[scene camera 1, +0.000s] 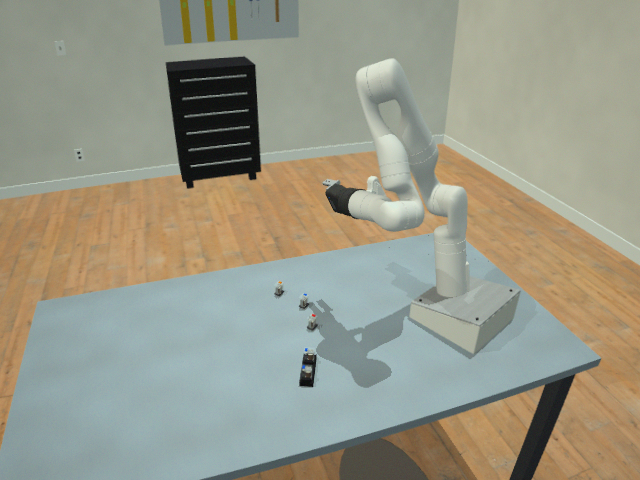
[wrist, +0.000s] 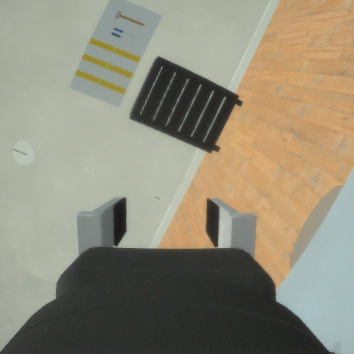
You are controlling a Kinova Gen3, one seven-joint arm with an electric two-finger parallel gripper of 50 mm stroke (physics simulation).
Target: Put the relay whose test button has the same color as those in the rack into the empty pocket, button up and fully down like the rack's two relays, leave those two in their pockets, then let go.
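Places are measured from the arm's base along level axes (x ahead, y left, z up), in centimetres.
Pixels of known places: gripper, between the fingertips: [scene camera 1: 329,190] [wrist: 165,214]; arm's base, origin of its link: [scene camera 1: 451,289].
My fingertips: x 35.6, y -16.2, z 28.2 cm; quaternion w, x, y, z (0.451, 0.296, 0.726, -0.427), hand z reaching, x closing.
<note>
For each thing: its top centre in the pictures, then the offset to it from my fingertips. "pt": a spot on its surface instead. Level surfaces: height alone.
- black rack, a spot on its surface: [scene camera 1: 306,383] pt dx +12.3, dy +41.3, dz -34.6 cm
- red-button relay, centre of its top: [scene camera 1: 312,316] dx +7.9, dy +19.4, dz -30.7 cm
- blue-button relay, centre of its top: [scene camera 1: 303,295] dx +9.1, dy +9.0, dz -30.7 cm
- orange-button relay, centre of its top: [scene camera 1: 278,283] dx +16.2, dy +1.4, dz -30.7 cm
- blue-grey table, height of its surface: dz -35.1 cm
The black rack [scene camera 1: 306,383] stands on the table with two blue-button relays, one at its back [scene camera 1: 309,354] and one nearer its front [scene camera 1: 307,371]. Which pocket is empty is too small to tell. Behind the rack stand three loose upright relays: a red-button relay [scene camera 1: 312,322] nearest it, a blue-button relay [scene camera 1: 303,301] behind that, and an orange-button relay [scene camera 1: 279,288] farthest back and left. My gripper [scene camera 1: 328,182] [wrist: 165,214] is open and empty, high above the table and pointing sideways toward the wall. The rack and relays do not show in the wrist view.
The blue-grey table [scene camera 1: 155,361] [wrist: 330,260] carries the arm's base block [scene camera 1: 445,328] at the right. A black drawer cabinet [scene camera 1: 214,121] [wrist: 185,105] stands by the far wall, beyond the table. The arm's shadow falls right of the rack and loose relays.
</note>
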